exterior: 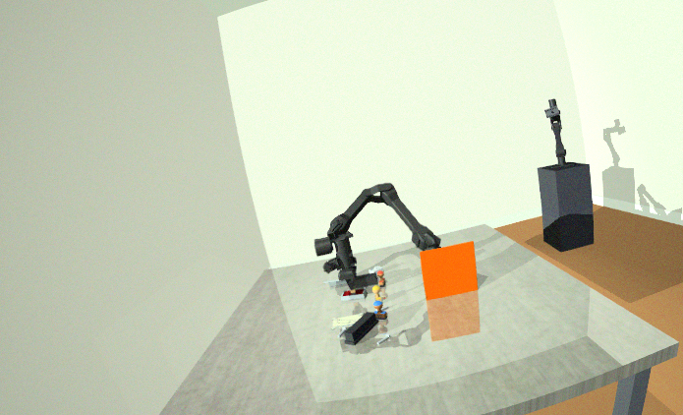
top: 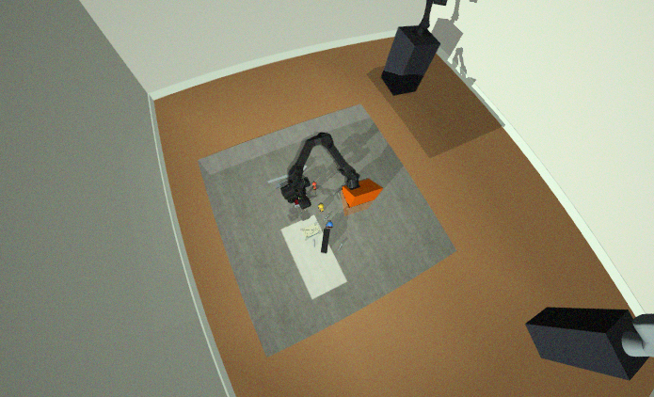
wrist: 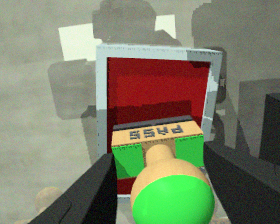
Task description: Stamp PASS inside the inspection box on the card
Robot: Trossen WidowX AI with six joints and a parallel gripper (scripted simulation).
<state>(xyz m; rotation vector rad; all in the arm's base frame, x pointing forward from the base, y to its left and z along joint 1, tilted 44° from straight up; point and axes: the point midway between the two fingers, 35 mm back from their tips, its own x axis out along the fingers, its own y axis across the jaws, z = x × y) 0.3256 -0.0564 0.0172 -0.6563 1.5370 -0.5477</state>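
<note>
Right now the green-knobbed stamp is right at my gripper tip. Also, from my gripper tip: yellow stamp 100 mm behind, 90 mm to the left, 20 mm below; red ink pad 30 mm below; red stamp 110 mm behind, 60 mm to the right, 20 mm below.
</note>
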